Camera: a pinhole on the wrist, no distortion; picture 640 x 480 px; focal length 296.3 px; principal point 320.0 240.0 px. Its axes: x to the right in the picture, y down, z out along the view. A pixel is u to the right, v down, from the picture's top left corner.
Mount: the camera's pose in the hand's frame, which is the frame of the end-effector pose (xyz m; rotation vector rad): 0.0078 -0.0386 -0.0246 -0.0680 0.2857 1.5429
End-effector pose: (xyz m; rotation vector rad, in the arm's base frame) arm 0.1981 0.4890 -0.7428 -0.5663 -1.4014 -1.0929
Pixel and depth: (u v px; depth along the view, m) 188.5 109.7 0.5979
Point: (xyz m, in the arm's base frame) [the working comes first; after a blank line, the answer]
In the camera's frame: -0.2654 -0.2629 0.5979

-0.2922 0.8144 -0.3699
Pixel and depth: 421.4 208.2 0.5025
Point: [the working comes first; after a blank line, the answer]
In the camera's frame: 0.1720 -0.0539 0.5025

0.1768 0.9143 -0.4884
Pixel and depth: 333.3 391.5 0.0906
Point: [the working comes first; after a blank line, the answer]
In the camera's frame: 0.0041 0.0463 0.0906

0.1580 0.5486 -0.7601
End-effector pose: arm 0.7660 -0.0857 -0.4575 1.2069 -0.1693 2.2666
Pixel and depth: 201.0 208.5 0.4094
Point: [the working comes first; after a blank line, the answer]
In the camera's frame: -0.1644 -0.0435 0.4094

1.0684 -0.0937 -0.1521
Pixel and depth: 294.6 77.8 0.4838
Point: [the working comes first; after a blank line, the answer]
In the camera's frame: -0.0415 -0.2648 0.4838

0.9097 -0.1106 0.0580
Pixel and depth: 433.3 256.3 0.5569
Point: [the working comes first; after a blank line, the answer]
In the camera's frame: 0.2129 0.0306 0.5569

0.9265 -0.4761 -0.0953
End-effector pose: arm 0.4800 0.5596 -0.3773 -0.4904 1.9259 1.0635
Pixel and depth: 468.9 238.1 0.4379
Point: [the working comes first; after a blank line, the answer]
In the camera's frame: 0.2201 -0.0028 0.4379

0.4299 1.0046 -0.3971
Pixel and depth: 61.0 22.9 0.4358
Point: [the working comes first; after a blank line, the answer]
In the camera's frame: -0.3809 -0.3193 0.4358

0.7009 0.7646 -0.9718
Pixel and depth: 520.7 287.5 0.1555
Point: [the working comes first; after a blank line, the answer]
In the camera's frame: 0.1053 0.0249 0.1555

0.4628 0.7025 -0.3611
